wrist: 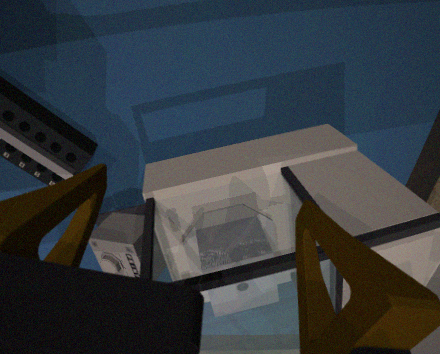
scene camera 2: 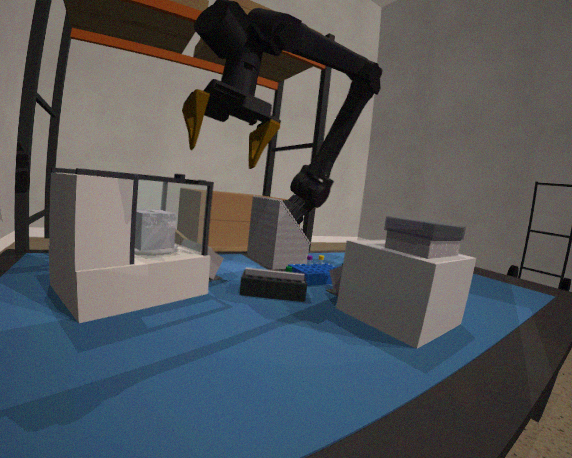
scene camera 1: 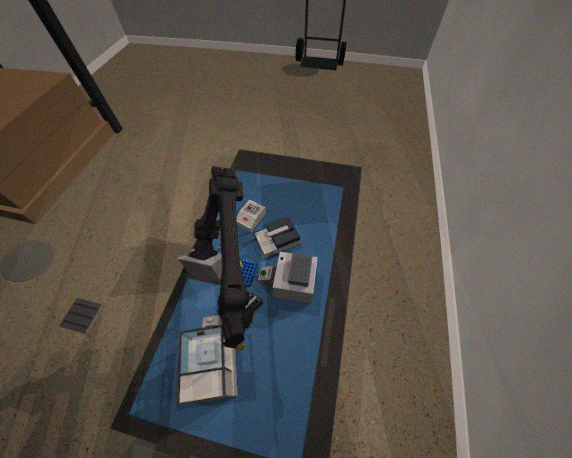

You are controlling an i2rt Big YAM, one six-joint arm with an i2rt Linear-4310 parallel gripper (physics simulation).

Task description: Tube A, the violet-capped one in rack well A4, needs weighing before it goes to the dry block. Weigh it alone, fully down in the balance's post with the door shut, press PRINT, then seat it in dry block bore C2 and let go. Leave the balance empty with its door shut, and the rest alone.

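Frame: origin at the arm's base, x left, y ahead, z down, level; centimetres.
Where they show: gripper, fingertip midpoint: [wrist: 205, 192] [scene camera 2: 223, 158] [scene camera 1: 246, 335]; arm's base, origin of the base link: [scene camera 2: 282, 220] [scene camera 1: 203, 255].
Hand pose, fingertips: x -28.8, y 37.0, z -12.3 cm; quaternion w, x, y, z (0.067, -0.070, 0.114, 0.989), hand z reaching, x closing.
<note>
Things, the pixels of their top centre, and the offset from my fingertips. "spot": a spot on its surface instead.
- violet-capped tube, middle of its top: [scene camera 2: 310, 256] dy -20.4, dx +29.7, dz +19.3 cm
- blue rack, middle of its top: [scene camera 2: 318, 267] [scene camera 1: 244, 271] dy -17.6, dx +30.9, dz +21.7 cm
- balance, middle of its top: [scene camera 2: 155, 171] [scene camera 1: 200, 348] dy -14.8, dx -9.2, dz +2.5 cm
- PRINT box, surface spot: [wrist: 117, 250] [scene camera 1: 215, 322] spot: dy -18.8, dx +3.0, dz +17.7 cm
- white box with a grey top, middle of its top: [scene camera 2: 398, 216] [scene camera 1: 286, 265] dy +3.4, dx +33.9, dz +5.7 cm
- dark-lidded device, surface spot: [scene camera 1: 270, 245] spot: dy -10.5, dx +48.3, dz +20.2 cm
- keypad device, middle of its top: [scene camera 1: 249, 211] dy -28.7, dx +63.4, dz +17.7 cm
The violet-capped tube [scene camera 2: 310, 258] stands in the blue rack [scene camera 1: 248, 272] [scene camera 2: 312, 275]; its well cannot be read. The balance [scene camera 1: 207, 387] [scene camera 2: 142, 287] [wrist: 250, 167] has a glass chamber; a pale block with a small hole [scene camera 1: 205, 353] [wrist: 242, 286] is inside, and no tube shows in it. Whether the door is shut is unclear. The PRINT box [scene camera 1: 211, 321] [wrist: 117, 250] stands beside the balance, partly hidden in the wrist view. My gripper [scene camera 2: 221, 158] [wrist: 205, 192] is open and empty, high above the balance's near side. Dry block bore C2 cannot be identified.
A black block with rows of holes [scene camera 1: 254, 302] [scene camera 2: 273, 286] [wrist: 40, 136] lies between rack and balance. A white box with a grey top [scene camera 1: 295, 290] [scene camera 2: 400, 290] stands right of the rack. A dark-lidded device [scene camera 1: 270, 245] and a keypad device [scene camera 1: 251, 215] stand farther back.
</note>
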